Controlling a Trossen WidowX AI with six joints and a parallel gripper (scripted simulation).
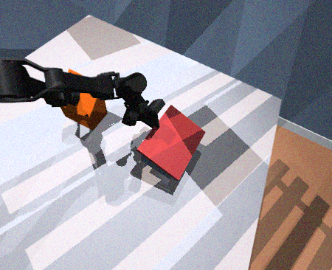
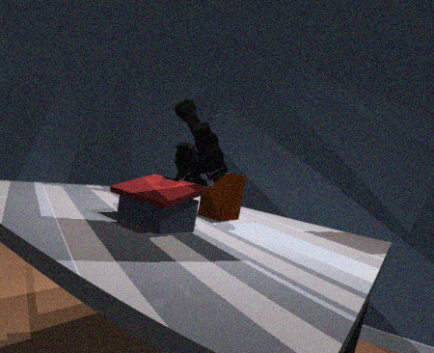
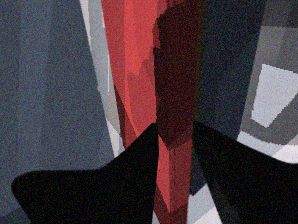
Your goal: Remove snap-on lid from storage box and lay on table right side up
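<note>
The red lid lies 8 cm ahead of my gripper tip, 1 cm to the right of it and 2 cm below it. From my gripper tip the other things lie so: storage box: 7 cm ahead, 1 cm to the right, 8 cm below.
</note>
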